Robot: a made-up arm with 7 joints. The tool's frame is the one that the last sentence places.
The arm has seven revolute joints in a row. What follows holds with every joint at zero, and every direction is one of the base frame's. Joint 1 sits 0.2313 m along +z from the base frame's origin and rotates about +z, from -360 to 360 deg. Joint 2 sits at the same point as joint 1 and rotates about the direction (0, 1, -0.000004), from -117.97 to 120 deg. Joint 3 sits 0.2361 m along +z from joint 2 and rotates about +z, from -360 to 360 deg. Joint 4 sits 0.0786 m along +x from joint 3 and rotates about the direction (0, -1, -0.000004), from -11 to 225 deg. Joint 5 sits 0.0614 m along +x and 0.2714 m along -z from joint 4 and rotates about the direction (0, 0.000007, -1), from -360 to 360 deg. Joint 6 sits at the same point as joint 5 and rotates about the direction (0, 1, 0.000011), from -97 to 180 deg. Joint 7 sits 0.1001 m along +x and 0.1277 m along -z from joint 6 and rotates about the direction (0, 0.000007, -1), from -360 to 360 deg. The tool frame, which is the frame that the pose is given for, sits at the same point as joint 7; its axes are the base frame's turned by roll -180, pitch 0 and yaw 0 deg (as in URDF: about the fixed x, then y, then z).
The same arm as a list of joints. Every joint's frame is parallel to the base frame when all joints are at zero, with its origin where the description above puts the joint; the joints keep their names.
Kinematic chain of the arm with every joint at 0, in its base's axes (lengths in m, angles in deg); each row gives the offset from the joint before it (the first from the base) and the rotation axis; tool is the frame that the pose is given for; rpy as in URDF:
joint 1: xyz 0 0 0.2313 axis +z
joint 2: xyz 0 0 0 axis +y
joint 3: xyz 0 0 0.2361 axis +z
joint 4: xyz 0.0786 0 0 axis -y
joint 5: xyz 0.0614 0 -0.2714 axis -z
joint 6: xyz 0 0 0 axis +y
joint 7: xyz 0.1001 0 -0.1277 axis -z
tool: xyz 0 0 0 rpy 180 0 0
Joint limits (deg, base to tool): -360..360 -117.97..120 -360..360 -11..225 -360..360 -97..180 -360..360

